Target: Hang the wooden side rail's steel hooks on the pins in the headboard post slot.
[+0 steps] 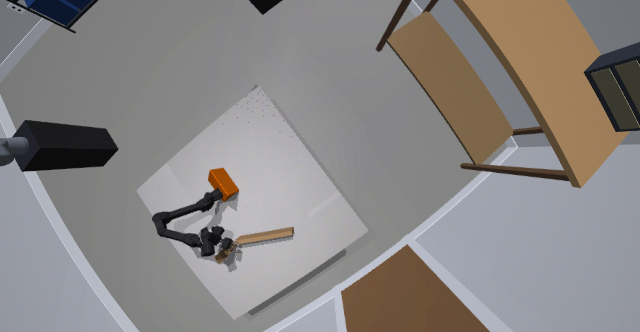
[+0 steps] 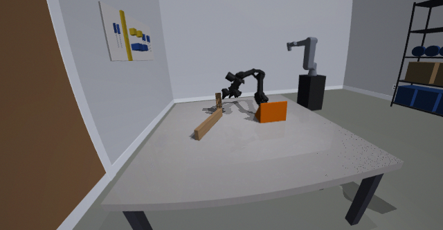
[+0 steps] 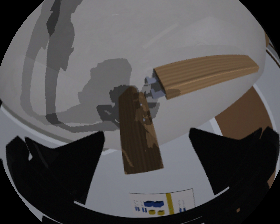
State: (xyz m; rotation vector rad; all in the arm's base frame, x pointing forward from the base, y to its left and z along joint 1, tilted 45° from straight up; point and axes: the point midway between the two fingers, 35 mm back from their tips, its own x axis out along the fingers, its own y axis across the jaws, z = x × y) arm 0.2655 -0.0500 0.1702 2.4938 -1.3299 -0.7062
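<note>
The headboard post is 70 mm to the right of my gripper tip, 60 mm ahead of it and 50 mm below it.
</note>
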